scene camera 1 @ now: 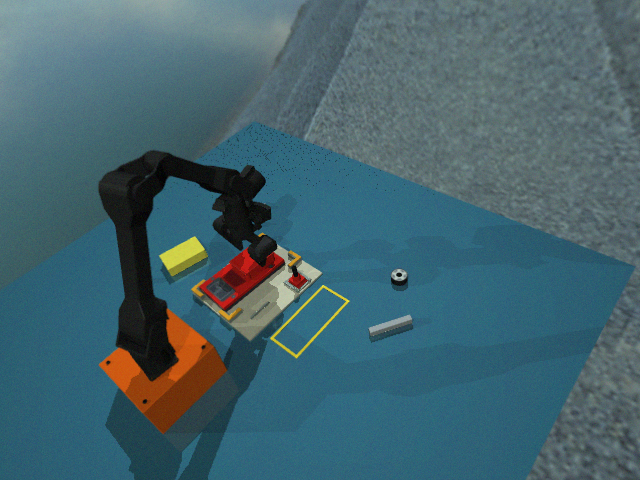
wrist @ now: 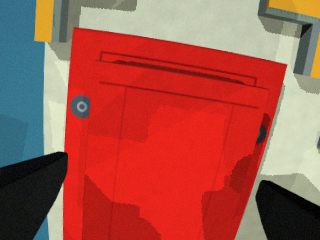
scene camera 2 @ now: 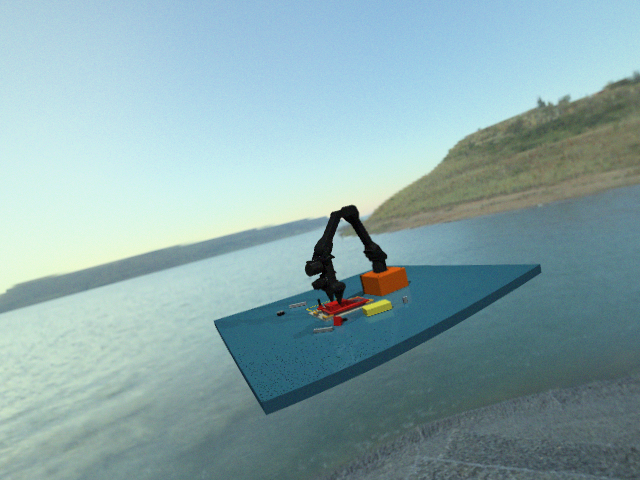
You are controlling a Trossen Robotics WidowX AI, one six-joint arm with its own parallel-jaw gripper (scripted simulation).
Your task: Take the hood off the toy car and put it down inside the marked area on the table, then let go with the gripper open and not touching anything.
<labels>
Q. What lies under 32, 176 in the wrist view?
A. My gripper.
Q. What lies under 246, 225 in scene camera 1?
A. My gripper.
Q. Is my gripper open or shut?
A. Open.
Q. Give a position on a red hood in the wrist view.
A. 165, 146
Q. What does my gripper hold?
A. Nothing.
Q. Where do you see a yellow block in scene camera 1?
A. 190, 252
</labels>
